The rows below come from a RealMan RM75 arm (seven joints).
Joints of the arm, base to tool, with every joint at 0 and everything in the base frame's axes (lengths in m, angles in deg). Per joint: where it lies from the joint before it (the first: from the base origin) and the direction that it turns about. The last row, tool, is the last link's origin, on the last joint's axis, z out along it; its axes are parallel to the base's.
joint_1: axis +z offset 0 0 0.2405
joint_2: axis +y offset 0 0 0
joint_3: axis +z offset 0 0 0.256
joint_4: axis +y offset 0 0 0
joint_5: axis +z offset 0 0 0.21
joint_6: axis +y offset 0 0 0
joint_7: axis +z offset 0 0 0.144
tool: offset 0 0 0
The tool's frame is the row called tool.
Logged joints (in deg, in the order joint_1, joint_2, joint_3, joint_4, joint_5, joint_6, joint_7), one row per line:
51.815 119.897 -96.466 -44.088 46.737 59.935 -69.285
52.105 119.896 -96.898 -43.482 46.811 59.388 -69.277
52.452 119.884 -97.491 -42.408 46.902 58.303 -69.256
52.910 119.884 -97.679 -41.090 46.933 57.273 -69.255
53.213 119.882 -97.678 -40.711 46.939 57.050 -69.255
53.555 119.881 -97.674 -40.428 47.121 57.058 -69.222
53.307 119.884 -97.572 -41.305 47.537 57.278 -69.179
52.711 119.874 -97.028 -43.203 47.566 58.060 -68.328
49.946 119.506 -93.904 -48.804 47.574 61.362 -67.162
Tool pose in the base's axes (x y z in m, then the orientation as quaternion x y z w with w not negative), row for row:
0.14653 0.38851 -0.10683 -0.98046 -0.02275 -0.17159 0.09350
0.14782 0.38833 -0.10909 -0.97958 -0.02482 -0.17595 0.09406
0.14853 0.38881 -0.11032 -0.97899 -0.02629 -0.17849 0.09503
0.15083 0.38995 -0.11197 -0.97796 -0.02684 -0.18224 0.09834
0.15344 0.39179 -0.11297 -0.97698 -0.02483 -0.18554 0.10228
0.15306 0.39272 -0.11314 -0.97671 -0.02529 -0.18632 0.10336
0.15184 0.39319 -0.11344 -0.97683 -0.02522 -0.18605 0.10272
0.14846 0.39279 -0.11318 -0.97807 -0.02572 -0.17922 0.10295
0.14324 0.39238 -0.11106 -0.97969 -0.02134 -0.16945 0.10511
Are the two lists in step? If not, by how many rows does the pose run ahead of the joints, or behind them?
The pose runs 1 row behind the joints: the pose in row i belongs to the joints in row i - 1.
